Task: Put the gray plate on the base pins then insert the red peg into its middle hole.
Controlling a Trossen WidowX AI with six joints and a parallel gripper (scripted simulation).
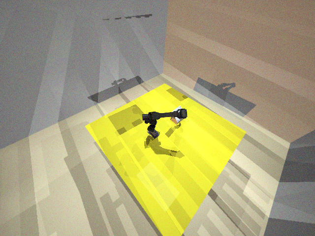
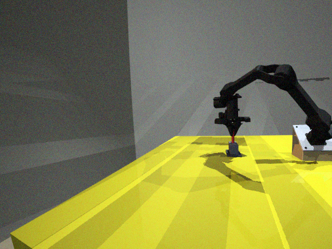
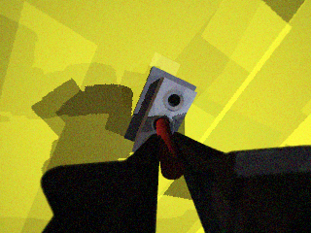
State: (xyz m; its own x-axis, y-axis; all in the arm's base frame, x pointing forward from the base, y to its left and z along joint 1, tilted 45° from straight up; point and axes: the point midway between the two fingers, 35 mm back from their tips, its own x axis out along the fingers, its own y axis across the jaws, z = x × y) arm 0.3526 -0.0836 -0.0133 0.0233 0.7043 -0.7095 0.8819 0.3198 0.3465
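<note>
My gripper tip is now right at the red peg. Round my gripper tip: gray base: 90 mm below; then gray plate: 50 mm below.
</note>
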